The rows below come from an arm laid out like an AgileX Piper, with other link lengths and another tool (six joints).
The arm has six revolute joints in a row. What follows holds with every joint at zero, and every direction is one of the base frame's. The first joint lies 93.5 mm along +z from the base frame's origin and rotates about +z. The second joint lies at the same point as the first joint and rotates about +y. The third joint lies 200.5 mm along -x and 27.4 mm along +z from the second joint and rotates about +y. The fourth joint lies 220.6 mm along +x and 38.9 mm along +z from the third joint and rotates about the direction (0.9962, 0, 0.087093). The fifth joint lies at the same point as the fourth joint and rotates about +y. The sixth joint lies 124.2 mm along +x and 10.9 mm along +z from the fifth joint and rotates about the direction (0.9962, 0, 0.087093). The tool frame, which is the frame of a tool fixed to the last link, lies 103.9 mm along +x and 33 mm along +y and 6 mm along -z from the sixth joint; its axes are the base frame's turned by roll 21.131, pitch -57.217 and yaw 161.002 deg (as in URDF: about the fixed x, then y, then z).
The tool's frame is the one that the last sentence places.
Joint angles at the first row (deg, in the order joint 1, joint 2, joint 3, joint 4, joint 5, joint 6):
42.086 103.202 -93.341 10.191 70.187 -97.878
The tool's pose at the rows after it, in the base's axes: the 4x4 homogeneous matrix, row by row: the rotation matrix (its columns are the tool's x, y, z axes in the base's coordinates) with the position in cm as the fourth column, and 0 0 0 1 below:
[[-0.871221 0.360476 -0.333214 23.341], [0.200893 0.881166 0.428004 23.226], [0.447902 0.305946 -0.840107 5.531], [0 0 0 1]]
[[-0.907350 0.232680 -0.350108 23.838], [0.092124 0.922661 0.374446 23.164], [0.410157 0.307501 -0.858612 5.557], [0 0 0 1]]
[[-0.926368 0.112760 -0.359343 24.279], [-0.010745 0.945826 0.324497 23.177], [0.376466 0.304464 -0.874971 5.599], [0 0 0 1]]
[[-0.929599 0.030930 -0.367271 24.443], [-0.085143 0.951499 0.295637 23.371], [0.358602 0.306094 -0.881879 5.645], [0 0 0 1]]
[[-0.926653 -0.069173 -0.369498 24.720], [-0.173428 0.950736 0.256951 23.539], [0.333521 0.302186 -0.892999 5.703], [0 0 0 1]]
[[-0.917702 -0.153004 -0.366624 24.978], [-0.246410 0.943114 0.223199 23.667], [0.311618 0.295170 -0.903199 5.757], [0 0 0 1]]
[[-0.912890 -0.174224 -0.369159 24.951], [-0.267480 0.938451 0.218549 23.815], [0.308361 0.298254 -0.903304 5.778], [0 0 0 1]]
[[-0.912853 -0.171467 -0.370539 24.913], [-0.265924 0.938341 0.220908 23.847], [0.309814 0.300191 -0.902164 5.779], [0 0 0 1]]
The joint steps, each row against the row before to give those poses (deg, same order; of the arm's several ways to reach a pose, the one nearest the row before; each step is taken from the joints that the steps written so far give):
0.000 0.001 -0.001 0.000 0.000 -9.029
0.000 -0.002 0.001 -0.055 0.001 -7.686
0.000 0.001 -0.001 0.000 0.001 -7.004
-0.001 -0.001 0.001 0.538 -0.001 -4.871
0.000 0.000 0.001 0.310 -0.001 -5.843
0.000 0.000 -0.001 0.124 0.001 -4.882
0.000 0.001 0.001 0.414 -0.001 -1.354
0.001 0.001 -0.003 0.119 0.001 0.129

